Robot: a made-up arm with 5 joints.
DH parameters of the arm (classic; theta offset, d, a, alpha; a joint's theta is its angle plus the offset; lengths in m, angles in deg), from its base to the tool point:
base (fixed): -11.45 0 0.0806 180
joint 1: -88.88 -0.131 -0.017 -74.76
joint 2: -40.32 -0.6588 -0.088 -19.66
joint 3: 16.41 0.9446 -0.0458 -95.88
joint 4: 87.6 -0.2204 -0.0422 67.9
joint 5: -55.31 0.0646 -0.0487 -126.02
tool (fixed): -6.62 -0.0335 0 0
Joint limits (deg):
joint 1: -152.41..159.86
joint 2: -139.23..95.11
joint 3: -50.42..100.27
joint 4: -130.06..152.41
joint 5: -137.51..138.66
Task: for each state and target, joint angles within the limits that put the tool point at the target. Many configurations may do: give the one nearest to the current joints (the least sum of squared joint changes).
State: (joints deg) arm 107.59 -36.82 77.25 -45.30 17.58
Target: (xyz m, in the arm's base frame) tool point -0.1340 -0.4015 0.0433
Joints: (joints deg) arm 135.61 -33.73 60.25 -63.80 12.42
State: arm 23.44 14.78 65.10 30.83 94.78
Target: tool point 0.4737 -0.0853 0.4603
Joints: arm 28.88 26.09 87.51 21.20 89.43
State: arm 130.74 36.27 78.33 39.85 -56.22
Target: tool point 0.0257 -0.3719 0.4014
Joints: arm 112.53 18.63 86.17 34.38 -48.91
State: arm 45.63 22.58 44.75 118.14 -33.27
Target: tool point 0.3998 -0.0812 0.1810
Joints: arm 48.82 -15.29 55.95 96.52 -27.36
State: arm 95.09 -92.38 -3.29 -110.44 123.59
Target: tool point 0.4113 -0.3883 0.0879
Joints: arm 74.68 -95.59 -36.76 -109.28 119.26
